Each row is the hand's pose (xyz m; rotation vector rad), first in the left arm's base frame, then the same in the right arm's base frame.
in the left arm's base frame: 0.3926 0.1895 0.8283 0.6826 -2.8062 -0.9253
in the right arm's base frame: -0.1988 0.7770 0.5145 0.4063 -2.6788 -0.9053
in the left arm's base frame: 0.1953 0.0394 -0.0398 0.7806 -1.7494 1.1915
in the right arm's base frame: -0.5935 0.6292 -0.2839 0.7584 -1.5680 1.0246
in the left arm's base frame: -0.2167 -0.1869 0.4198 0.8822 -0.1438 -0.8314
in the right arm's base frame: -0.9167 0.4591 0.2627 0.7514 -0.0144 -1.0141
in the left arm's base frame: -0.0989 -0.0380 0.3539 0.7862 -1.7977 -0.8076
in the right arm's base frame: -0.8016 0.5929 0.1666 0.5625 -1.6641 -0.8927
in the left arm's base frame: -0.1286 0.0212 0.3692 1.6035 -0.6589 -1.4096
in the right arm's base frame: -0.8212 0.6553 0.1851 1.3815 -0.6424 -1.6134
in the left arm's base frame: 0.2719 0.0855 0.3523 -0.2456 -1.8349 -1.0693
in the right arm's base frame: -0.4295 0.6757 0.0804 -0.4649 -1.6611 -1.0404
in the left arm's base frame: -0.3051 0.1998 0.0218 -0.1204 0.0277 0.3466
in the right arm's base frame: -1.0500 0.8439 -0.1245 -0.1146 0.2538 0.2531
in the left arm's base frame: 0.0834 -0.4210 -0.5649 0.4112 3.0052 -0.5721
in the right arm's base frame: -0.8621 0.1717 -0.7516 -0.4848 -2.8586 0.6455
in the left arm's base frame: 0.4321 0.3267 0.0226 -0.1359 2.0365 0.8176
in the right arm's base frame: -0.3212 0.8907 -0.2865 0.0424 2.2412 0.7587
